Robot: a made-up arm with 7 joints.
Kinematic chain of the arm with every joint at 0, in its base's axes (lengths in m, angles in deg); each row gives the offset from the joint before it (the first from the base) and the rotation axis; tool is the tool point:
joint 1: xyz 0 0 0 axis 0 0.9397 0.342
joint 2: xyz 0 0 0 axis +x
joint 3: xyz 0 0 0 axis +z
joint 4: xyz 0.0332 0 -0.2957 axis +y
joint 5: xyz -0.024 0 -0.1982 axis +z
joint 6: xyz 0 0 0 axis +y
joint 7: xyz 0 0 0 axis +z
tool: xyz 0 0 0
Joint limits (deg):
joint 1: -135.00..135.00
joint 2: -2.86..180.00
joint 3: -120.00..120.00
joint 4: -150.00..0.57
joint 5: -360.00..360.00
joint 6: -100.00..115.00
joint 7: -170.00..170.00
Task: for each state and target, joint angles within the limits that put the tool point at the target. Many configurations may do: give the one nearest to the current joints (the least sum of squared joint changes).
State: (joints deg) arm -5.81 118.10 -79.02 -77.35 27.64 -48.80 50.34
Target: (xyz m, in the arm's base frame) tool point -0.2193 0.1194 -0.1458
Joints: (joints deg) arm 38.76 77.67 -106.62 -125.46 27.64 -48.80 50.34
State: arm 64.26 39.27 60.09 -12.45 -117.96 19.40 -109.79
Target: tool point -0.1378 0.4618 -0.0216
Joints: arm 56.00 67.59 61.40 -41.91 -117.96 19.40 -109.79
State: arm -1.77 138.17 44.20 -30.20 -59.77 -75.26 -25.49
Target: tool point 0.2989 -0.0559 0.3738
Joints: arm 26.30 177.63 45.89 -42.43 -59.77 -75.26 -25.49
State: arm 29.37 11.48 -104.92 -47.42 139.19 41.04 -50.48
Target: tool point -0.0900 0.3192 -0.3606
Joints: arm 8.36 55.32 -101.28 -33.35 139.19 41.04 -50.48
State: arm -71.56 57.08 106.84 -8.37 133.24 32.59 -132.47
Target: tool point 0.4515 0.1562 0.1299
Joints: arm -99.27 40.71 105.95 -2.55 133.24 32.59 -132.47
